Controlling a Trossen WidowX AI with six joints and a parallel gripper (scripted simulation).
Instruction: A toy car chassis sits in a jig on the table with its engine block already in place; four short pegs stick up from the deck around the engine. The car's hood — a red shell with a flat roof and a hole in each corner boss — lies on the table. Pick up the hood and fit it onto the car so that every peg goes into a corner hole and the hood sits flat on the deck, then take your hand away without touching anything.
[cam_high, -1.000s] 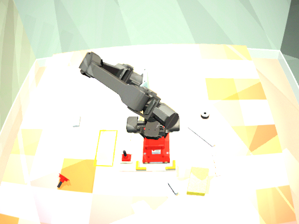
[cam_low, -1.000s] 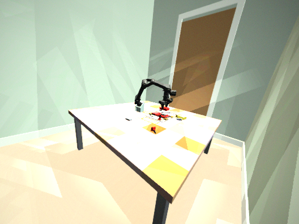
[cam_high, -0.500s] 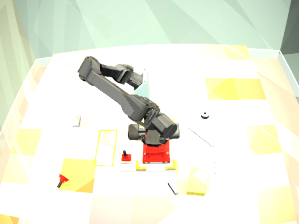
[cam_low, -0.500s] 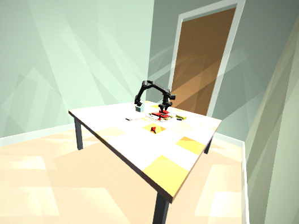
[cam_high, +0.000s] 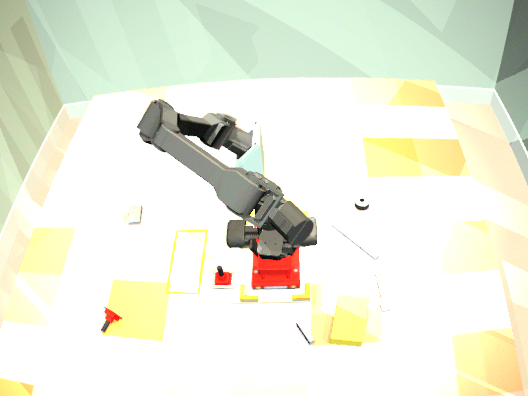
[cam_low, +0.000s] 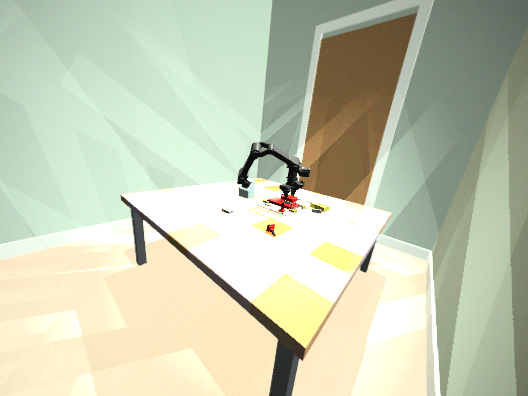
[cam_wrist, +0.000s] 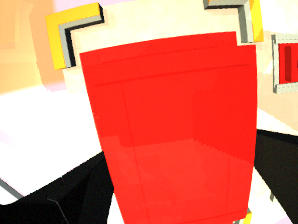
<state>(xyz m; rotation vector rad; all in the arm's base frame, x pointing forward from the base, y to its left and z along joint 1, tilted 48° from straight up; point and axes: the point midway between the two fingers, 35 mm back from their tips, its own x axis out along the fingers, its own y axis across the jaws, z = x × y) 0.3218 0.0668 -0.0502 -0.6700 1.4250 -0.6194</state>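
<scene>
Now: the engine block 10 mm to the left of my gripper tip and 30 mm below it. From my gripper tip the other things lie so: yellow pad (150 mm ahead, 160 mm to the left, 40 mm below); then red hood (10 mm above).
</scene>
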